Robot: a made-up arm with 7 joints. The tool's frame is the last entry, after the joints. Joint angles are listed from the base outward.
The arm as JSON. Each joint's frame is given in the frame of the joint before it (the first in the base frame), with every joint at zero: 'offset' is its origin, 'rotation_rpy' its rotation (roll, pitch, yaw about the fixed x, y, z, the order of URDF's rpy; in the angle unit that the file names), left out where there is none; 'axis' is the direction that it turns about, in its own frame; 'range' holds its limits. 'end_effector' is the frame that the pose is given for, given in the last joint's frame.
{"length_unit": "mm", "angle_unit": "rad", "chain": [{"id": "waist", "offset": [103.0, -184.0, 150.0], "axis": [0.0, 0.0, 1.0], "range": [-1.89, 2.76]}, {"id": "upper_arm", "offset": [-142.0, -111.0, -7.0], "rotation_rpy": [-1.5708, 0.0, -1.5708], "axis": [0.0, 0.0, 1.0], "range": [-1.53, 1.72]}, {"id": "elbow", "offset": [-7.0, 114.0, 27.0], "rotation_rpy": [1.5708, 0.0, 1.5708], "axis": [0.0, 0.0, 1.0], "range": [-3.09, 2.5]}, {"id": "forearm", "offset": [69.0, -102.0, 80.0], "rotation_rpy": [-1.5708, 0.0, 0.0], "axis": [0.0, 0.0, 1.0], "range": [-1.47, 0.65]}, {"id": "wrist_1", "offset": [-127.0, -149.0, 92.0], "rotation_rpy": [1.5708, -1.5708, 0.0], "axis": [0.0, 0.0, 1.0], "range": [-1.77, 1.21]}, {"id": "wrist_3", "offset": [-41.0, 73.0, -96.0], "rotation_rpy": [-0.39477, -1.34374, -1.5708], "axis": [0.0, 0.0, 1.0], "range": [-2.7, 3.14]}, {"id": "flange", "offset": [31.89, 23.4, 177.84], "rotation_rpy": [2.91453, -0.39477, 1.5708], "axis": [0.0, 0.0, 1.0], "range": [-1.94, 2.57]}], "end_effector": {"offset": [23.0, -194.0, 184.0], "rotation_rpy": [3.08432, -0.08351, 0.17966]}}
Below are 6 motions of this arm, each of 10 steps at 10 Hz.
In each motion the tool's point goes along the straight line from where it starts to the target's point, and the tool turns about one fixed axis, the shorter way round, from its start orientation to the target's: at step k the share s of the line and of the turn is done. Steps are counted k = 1, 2, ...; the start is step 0. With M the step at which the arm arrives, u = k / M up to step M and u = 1 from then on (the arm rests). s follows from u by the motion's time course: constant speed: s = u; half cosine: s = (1 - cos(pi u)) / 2; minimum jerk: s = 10 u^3 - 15 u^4 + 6 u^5.
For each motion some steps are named. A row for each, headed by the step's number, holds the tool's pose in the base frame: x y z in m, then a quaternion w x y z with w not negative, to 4 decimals.
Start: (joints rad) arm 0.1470 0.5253 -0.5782 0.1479 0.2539 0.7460 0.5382
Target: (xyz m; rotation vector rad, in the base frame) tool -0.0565 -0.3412 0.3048 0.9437 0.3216 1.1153
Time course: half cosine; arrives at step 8
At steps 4, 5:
4: 0.0374 -0.3079 0.2474 0.8305 0.4387 0.1876 0.2873
5: 0.0015 -0.3207 0.2694 0.7988 0.4381 0.1730 0.3742

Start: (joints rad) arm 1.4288 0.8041 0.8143 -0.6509 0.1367 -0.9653 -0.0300
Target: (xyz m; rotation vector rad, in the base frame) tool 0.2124 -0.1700 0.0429 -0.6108 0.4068 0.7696
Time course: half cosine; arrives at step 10
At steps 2, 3, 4, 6, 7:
2: 0.2364 -0.2931 0.1022 0.9943 0.0928 -0.0036 -0.0528
3: 0.2334 -0.2780 0.0950 0.9988 0.0447 0.0221 0.0008
4: 0.2297 -0.2590 0.0858 0.9960 -0.0162 0.0543 0.0684
6: 0.2215 -0.2170 0.0656 0.9571 -0.1500 0.1234 0.2150
7: 0.2179 -0.1980 0.0564 0.9250 -0.2085 0.1530 0.2783

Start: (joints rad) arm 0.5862 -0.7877 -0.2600 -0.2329 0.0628 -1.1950 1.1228
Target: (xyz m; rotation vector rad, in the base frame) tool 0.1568 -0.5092 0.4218 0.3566 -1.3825 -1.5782
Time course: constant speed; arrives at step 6
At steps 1, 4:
1: 0.2451 -0.4657 0.4090 0.4174 -0.2347 -0.5313 -0.6989
4: 0.1921 -0.4918 0.4167 0.4667 -0.0066 -0.5638 -0.6814

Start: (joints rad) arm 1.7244 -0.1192 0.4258 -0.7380 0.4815 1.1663 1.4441
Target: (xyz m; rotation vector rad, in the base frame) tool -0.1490 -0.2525 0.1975 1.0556 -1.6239 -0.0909
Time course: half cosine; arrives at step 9
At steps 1, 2, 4, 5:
1: -0.0296 -0.2867 0.0808 0.6972 0.2247 -0.3466 0.5859
2: -0.0403 -0.2837 0.0912 0.7023 0.2529 -0.3898 0.5393
4: -0.0768 -0.2732 0.1269 0.6944 0.3387 -0.5216 0.3620
5: -0.0982 -0.2671 0.1478 0.6714 0.3805 -0.5857 0.2479

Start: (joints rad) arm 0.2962 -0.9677 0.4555 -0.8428 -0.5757 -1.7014 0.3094
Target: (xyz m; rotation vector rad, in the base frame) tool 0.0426 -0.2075 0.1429 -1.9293 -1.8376 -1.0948
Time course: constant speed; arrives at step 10
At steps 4, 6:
4: 0.0013 -0.3065 0.2348 0.0682 -0.5157 -0.6014 -0.6065
6: 0.0151 -0.2735 0.2042 0.0897 -0.5704 -0.6173 -0.5344

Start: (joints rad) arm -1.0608 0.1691 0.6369 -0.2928 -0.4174 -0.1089 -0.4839
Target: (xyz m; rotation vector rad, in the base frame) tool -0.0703 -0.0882 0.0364 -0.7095 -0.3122 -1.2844
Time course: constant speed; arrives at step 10
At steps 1, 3, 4, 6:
1: -0.0405 -0.0801 0.0766 0.8548 -0.1286 0.0000 -0.5029
3: -0.0471 -0.0819 0.0677 0.8330 -0.1731 -0.0319 -0.5245
4: -0.0504 -0.0828 0.0632 0.8209 -0.1951 -0.0478 -0.5346
6: -0.0570 -0.0846 0.0543 0.7942 -0.2385 -0.0795 -0.5532

